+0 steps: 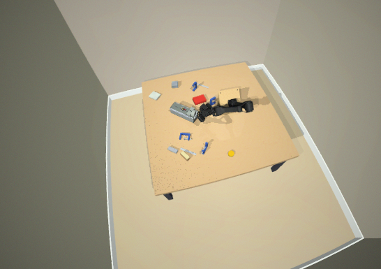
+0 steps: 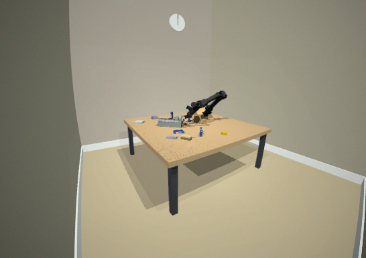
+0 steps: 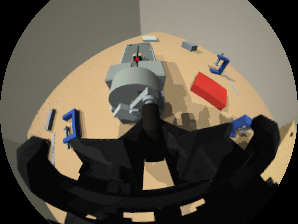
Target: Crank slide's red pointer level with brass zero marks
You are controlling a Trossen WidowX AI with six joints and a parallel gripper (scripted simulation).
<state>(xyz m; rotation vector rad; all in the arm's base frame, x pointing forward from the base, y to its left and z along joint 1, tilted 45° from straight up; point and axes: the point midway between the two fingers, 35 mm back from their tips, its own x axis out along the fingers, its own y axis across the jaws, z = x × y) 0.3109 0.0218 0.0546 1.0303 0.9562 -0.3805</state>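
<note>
Now: gripper tip 10 mm past the dark crank handle, 10 mm to the right of it and 30 mm below it. From my gripper tip the other things lie so: red pointer 110 mm ahead, 90 mm to the right, 10 mm below; tan block 210 mm ahead, 340 mm to the left, 70 mm below; yellow disc 170 mm behind, 420 mm to the left, 80 mm below.
</note>
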